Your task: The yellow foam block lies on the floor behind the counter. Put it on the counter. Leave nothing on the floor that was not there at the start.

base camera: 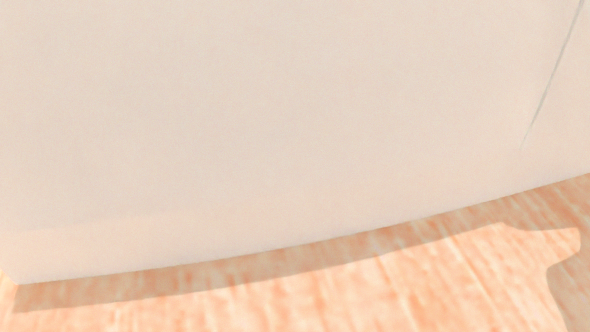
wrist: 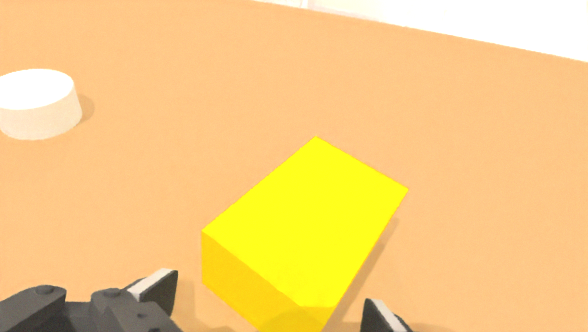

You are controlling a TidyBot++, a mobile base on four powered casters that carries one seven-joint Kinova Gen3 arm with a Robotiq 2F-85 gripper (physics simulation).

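Places are measured from the arm's base along level axes (x ahead, y left, z up), in millimetres.
Pixels of known places: gripper, fingertip midpoint: [wrist: 268, 305].
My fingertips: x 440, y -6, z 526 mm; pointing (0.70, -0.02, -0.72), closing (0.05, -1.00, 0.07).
Observation:
For each thing: its top centre in the pictures, then the offset to it from my fingertips. Level surfaces: height alone.
- yellow foam block, top centre: [wrist: 318, 207] 36 mm ahead, 12 mm right, 32 mm up
- tan counter top, surface height: 13 mm down
- white round object, top centre: [wrist: 30, 87] 99 mm ahead, 183 mm left, 11 mm up
- base camera view wooden floor, surface height: 923 mm down
The yellow foam block [wrist: 305, 225] lies on the tan counter top [wrist: 150, 150] in the wrist view, turned at an angle, with its near end cut off by the lower edge of the frame. My gripper [wrist: 268, 305] is open, its two fingertips wide apart at the lower edge, one on each side of the block's near end, with a gap on both sides. In the base camera view the pale side of the counter [base camera: 275, 125] fills most of the frame; the block and gripper do not show there.
A white round object [wrist: 37, 105] stands on the counter top at the left in the wrist view. The counter's far edge runs across the top of that view. In the base camera view wooden floor [base camera: 300, 300] with shadows lies along the foot of the counter.

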